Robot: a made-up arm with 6 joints.
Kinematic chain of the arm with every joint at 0, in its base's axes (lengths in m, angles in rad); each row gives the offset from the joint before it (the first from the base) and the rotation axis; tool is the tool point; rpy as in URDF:
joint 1: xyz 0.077 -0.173 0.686 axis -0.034 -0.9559 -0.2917
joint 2: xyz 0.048 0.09 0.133 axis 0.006 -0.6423 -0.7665
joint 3: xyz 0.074 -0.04 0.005 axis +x
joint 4: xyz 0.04 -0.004 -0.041 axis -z
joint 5: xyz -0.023 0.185 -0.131 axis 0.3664 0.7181 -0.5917
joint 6: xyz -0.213 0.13 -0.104 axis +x
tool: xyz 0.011 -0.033 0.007 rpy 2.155 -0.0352 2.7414
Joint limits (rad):
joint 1: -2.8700..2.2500
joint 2: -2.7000..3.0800
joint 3: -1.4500..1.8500
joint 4: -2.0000..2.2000
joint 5: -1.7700..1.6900
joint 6: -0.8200..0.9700
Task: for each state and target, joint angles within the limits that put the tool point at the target. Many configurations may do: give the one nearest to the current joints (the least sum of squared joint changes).
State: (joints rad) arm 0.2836 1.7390 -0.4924 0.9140 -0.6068 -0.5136
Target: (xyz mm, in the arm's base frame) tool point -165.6 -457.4 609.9
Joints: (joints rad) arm 0.0398 2.0740 -1.4500 1.6254 -0.7969 -0.4859
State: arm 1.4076 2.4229 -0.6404 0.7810 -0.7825 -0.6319
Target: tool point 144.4 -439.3 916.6
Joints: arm 1.2456 2.0181 -0.4808 0.3128 -0.6185 -0.6408
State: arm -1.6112 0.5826 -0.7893 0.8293 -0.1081 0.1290
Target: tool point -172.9 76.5 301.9
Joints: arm -1.9252 0.5042 -0.3249 1.2082 0.2355 0.2101
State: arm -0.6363 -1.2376 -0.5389 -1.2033 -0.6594 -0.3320
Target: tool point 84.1 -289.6 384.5
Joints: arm -0.9959 -1.7461 -0.7548 -1.4956 -1.0446 -0.3024
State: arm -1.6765 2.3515 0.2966 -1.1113 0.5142 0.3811
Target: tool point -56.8 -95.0 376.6
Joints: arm -1.7780 2.5337 0.3436 -1.2028 0.2563 0.4744
